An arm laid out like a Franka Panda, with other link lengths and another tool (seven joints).
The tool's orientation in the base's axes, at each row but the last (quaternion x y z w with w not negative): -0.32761 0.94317 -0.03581 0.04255; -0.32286 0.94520 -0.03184 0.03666; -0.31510 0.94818 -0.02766 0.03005; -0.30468 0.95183 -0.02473 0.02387
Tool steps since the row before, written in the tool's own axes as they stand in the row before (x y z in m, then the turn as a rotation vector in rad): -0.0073 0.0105 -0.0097 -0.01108 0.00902 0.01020; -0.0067 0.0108 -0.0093 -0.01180 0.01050 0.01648; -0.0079 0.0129 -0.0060 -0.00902 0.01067 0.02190; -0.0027 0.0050 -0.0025 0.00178 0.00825 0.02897
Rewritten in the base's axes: -0.0018 0.0131 0.0091 0.00417 0.01354 -0.01037; -0.0021 0.0130 0.0087 0.00441 0.01492 -0.01671; -0.0018 0.0153 0.0054 0.00248 0.01321 -0.02223; -0.0008 0.0057 0.0023 -0.00447 0.00473 -0.02946
